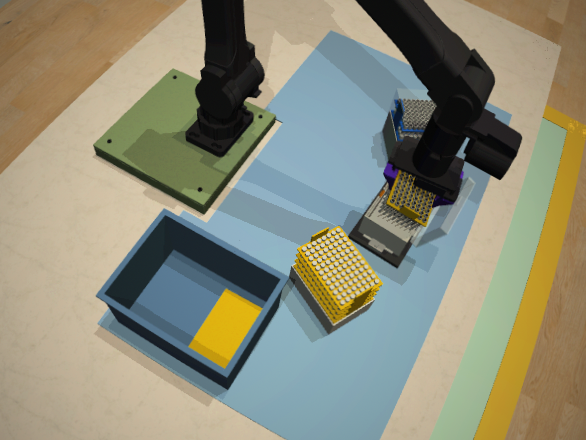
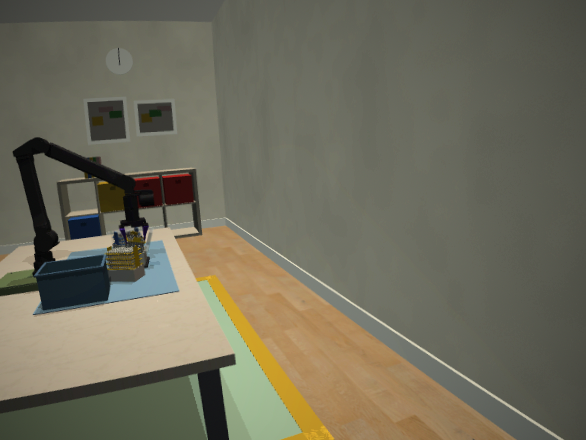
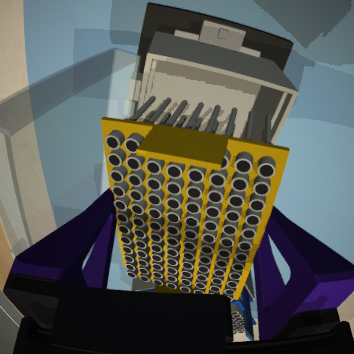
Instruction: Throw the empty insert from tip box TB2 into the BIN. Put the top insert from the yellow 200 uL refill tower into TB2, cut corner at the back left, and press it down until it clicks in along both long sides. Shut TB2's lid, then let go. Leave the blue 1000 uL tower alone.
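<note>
My gripper (image 1: pixel 416 187) (image 2: pixel 135 235) (image 3: pixel 184 197) is shut on the long sides of a yellow insert full of grey tips (image 1: pixel 406 197) (image 3: pixel 167 212). The insert is above the rear part of tip box TB2 (image 1: pixel 385 237) (image 3: pixel 220 62); its near tips reach down into the box opening. The insert's far end and the box's rear are hidden. TB2's clear lid (image 1: pixel 452 215) (image 3: pixel 122 75) stands open at one long side. The yellow refill tower (image 1: pixel 340 267) (image 2: pixel 124 260) stands nearby. The dark blue bin (image 1: pixel 165 342) (image 2: pixel 75 287) holds a yellow insert (image 1: pixel 227 327).
The blue tower (image 1: pixel 417 115) (image 2: pixel 117 239) (image 3: pixel 241 320) stands close behind TB2 and the gripper, partly covered by the arm. The green base plate (image 1: pixel 155 115) carries the arm. The blue mat (image 1: pixel 310 110) lies under the boxes. The right table edge runs beyond the lid.
</note>
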